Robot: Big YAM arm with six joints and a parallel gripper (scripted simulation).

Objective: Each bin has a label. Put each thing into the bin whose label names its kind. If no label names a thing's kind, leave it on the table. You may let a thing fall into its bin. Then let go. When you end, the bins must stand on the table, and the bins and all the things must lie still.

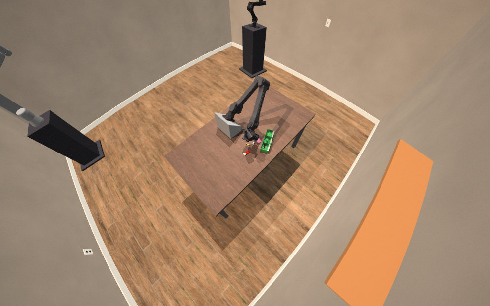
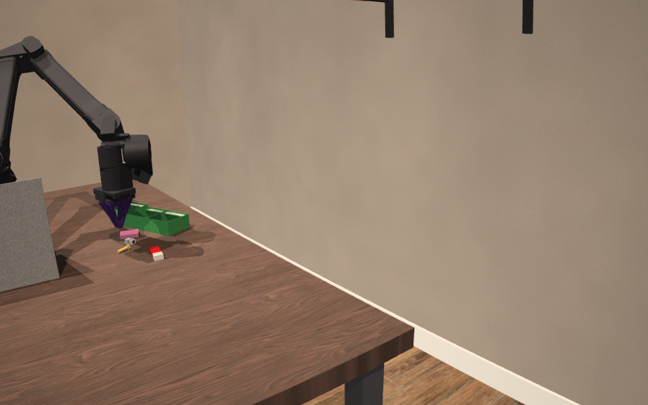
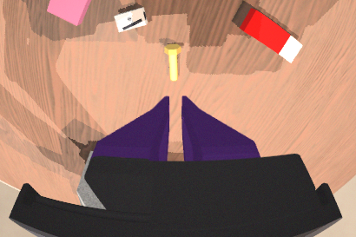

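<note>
Right now my hand is 1 cm short of the brass-coloured bolt, 1 cm to the right of it and 7 cm above it. Also, from my hand: pink pad: 4 cm ahead, 12 cm to the left, 7 cm below; then red-and-white block: 7 cm ahead, 8 cm to the right, 7 cm below; then white piece: 3 cm ahead, 5 cm to the left, 7 cm below.
</note>
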